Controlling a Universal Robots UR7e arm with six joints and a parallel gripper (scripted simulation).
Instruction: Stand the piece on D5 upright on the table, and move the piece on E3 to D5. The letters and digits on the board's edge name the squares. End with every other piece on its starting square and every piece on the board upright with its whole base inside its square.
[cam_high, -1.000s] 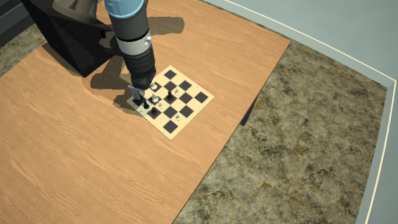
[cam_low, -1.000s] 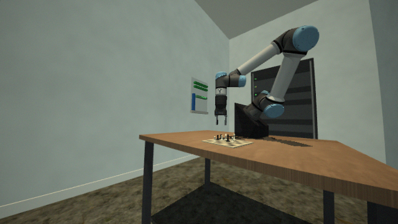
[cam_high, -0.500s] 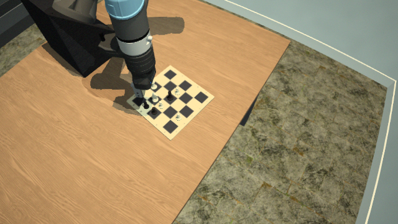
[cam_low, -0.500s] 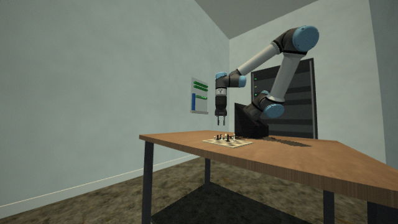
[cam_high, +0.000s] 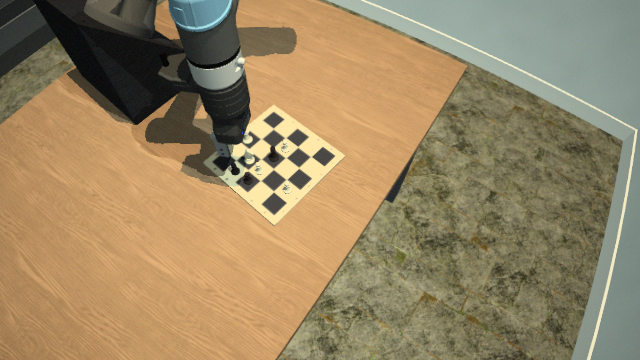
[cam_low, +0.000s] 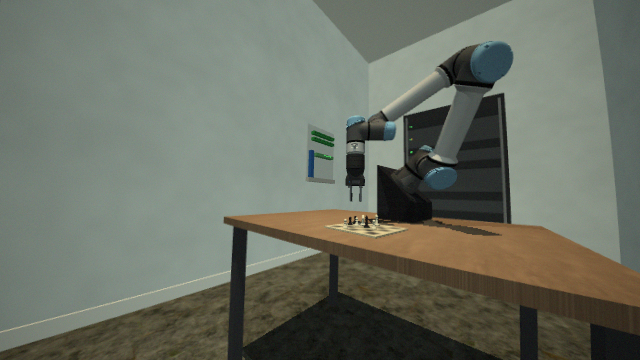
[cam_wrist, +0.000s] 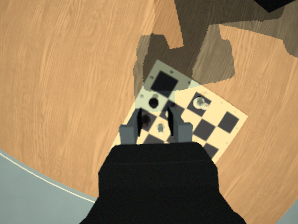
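My gripper is now 50 mm short of the chessboard, 70 mm to the right of it and 110 mm above it.
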